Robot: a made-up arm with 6 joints.
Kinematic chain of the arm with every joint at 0, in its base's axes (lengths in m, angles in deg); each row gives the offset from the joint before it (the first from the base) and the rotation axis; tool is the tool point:
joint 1: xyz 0 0 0.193 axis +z
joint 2: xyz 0 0 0 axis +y
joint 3: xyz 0 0 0.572 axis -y
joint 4: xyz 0 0 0 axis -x
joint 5: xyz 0.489 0 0 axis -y
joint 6: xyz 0 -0.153 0 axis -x
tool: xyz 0 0 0
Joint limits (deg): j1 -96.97..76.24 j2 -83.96..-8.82 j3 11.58..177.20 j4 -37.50..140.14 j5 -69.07..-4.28 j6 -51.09..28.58
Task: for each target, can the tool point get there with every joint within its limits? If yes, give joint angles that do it. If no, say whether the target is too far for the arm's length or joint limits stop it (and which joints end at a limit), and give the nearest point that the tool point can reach.
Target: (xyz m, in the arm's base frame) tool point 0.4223 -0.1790 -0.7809
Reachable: no: joint limits stop it (at a limit: joint 1, joint 2, joint 3) | nearest point -0.0386 -0.5259 -0.2493 | short by 0.784 m
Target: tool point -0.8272 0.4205 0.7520
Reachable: yes | joints -24.37 -59.87 71.21 105.82 -40.46 -10.50
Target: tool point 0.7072 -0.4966 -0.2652
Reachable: no: joint limits stop it (at a limit: joint 1, joint 2, joint 3) | nearest point -0.0021 -0.6033 -0.2390 | short by 0.718 m
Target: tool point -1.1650 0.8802 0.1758
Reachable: no: too far | nearest point -0.8611 0.6506 0.2089 | short by 0.382 m
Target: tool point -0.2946 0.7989 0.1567
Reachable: yes | joints -80.06 -58.02 164.12 5.62 -9.25 -26.32
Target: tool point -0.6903 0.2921 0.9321
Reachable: yes | joints -26.77 -58.20 46.21 70.89 -38.35 -23.10
